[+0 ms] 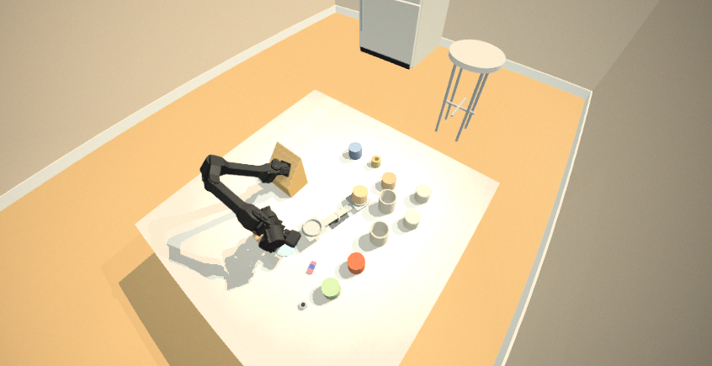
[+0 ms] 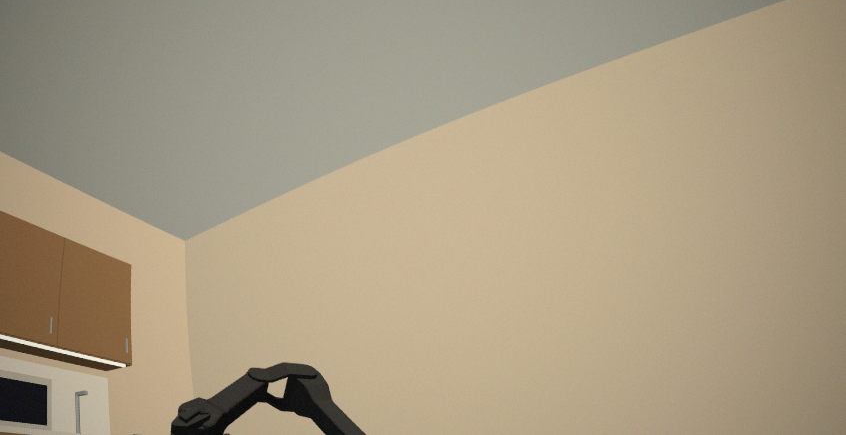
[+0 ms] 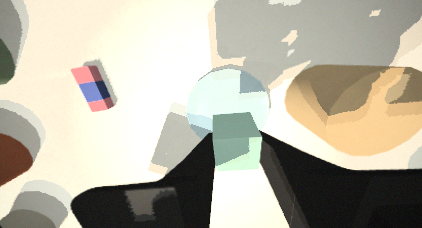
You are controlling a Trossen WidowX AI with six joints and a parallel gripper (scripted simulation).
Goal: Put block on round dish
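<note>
Right now my gripper tip is 60 mm above the pale blue round dish. From my gripper tip the other things lie so: green cylinder 290 mm ahead, 60 mm to the right, 30 mm below; pale green block 10 mm above.
</note>
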